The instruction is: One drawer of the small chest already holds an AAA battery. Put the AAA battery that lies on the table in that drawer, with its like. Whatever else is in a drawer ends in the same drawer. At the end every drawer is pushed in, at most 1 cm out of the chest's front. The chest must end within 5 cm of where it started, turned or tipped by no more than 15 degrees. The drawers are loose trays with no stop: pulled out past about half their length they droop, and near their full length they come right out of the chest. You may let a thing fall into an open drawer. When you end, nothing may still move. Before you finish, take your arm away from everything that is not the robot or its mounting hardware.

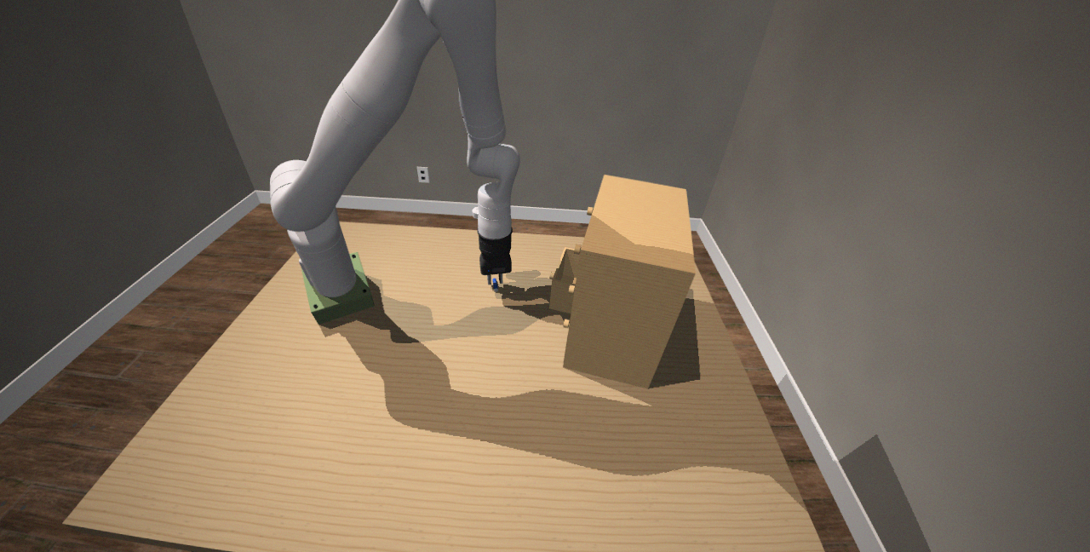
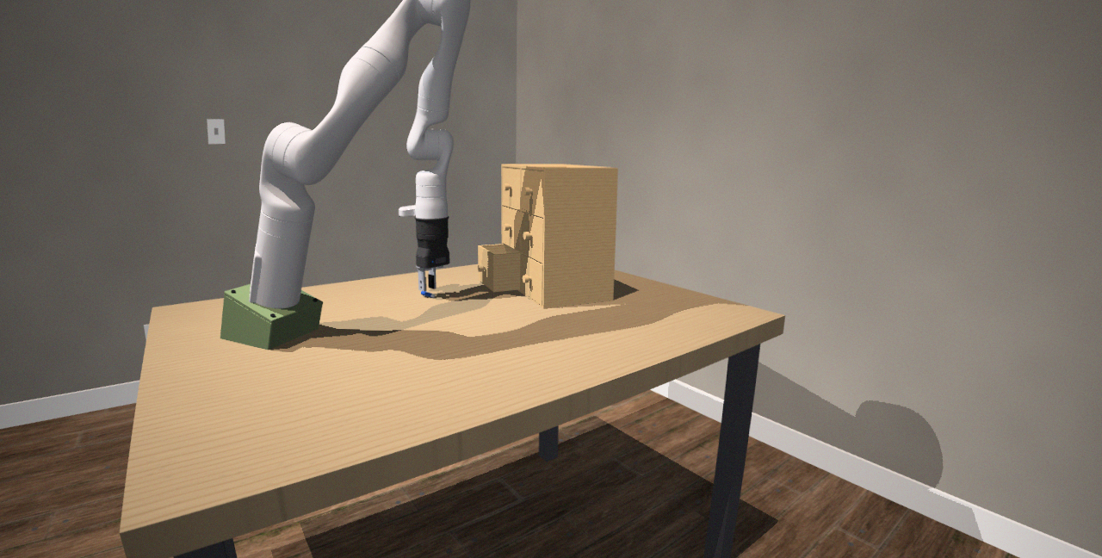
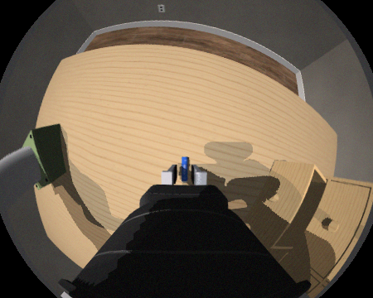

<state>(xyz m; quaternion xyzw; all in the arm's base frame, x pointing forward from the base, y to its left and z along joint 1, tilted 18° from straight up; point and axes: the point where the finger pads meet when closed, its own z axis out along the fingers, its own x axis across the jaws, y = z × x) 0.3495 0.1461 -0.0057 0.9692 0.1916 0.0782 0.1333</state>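
Now: the blue AAA battery 30 mm below my hand.
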